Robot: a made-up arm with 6 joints.
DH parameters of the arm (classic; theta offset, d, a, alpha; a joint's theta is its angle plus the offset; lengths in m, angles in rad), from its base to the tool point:
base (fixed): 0 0.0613 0 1.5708
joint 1: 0 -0.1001 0.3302 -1.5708
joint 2: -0.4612 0 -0.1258 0
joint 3: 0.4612 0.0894 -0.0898 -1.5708
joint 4: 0 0.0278 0.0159 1.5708
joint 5: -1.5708 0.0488 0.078 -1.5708
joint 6: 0 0.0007 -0.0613 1.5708
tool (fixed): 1.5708 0.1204 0 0
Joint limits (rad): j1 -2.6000..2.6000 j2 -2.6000..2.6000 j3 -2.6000..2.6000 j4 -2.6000..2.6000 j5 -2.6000..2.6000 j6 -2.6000..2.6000
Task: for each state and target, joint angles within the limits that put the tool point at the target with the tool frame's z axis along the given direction. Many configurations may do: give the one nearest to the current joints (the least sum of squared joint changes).
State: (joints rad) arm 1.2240 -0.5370 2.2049 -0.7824 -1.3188 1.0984
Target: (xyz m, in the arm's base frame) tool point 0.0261 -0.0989 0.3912 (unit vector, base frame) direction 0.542 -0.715 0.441
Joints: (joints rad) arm 1.2560 -0.1942 1.8644 -1.0154 -0.9565 1.0991
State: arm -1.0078 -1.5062 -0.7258 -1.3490 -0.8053 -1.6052
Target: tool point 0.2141 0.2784 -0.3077 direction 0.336 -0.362 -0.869
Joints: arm -1.3253 -1.1212 -0.7280 -1.9925 -0.0669 -1.7040
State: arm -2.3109 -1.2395 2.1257 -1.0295 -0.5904 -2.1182
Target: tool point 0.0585 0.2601 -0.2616 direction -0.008 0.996 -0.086
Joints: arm -1.6518 -1.4509 1.6544 -0.9761 -0.1648 -1.8105
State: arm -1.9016 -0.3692 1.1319 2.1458 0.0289 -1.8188
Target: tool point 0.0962 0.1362 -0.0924 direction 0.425 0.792 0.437
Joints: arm -1.6785 -0.3478 1.3711 2.6000 0.5970 -1.6731
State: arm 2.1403 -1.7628 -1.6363 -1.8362 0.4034 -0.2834
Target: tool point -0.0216 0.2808 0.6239 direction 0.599 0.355 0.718
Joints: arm 1.6462 -1.1265 -1.8703 -2.3641 0.2042 0.2628
